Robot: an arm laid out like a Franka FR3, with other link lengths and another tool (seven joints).
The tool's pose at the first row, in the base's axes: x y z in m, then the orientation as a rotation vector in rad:
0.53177 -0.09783 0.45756 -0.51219 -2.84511 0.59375
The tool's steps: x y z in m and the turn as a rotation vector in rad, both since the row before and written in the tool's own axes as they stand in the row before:
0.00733 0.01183 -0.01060 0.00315 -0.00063 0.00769
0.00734 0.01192 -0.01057 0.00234 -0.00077 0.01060
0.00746 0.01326 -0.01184 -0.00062 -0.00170 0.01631
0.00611 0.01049 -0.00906 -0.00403 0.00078 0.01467
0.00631 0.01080 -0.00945 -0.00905 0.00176 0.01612
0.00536 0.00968 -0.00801 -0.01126 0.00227 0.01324
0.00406 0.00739 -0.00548 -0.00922 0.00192 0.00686
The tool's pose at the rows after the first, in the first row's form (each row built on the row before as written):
0.53115 -0.08122 0.46301 -0.52274 -2.84360 0.59975
0.53063 -0.06451 0.46831 -0.53763 -2.84225 0.60519
0.53087 -0.04613 0.47411 -0.56120 -2.84242 0.60790
0.53096 -0.03160 0.47839 -0.58333 -2.84186 0.60444
0.53125 -0.01659 0.48291 -0.60854 -2.84236 0.59376
0.53185 -0.00345 0.48659 -0.62999 -2.84360 0.57924
0.53229 0.00633 0.48890 -0.64174 -2.84503 0.56664

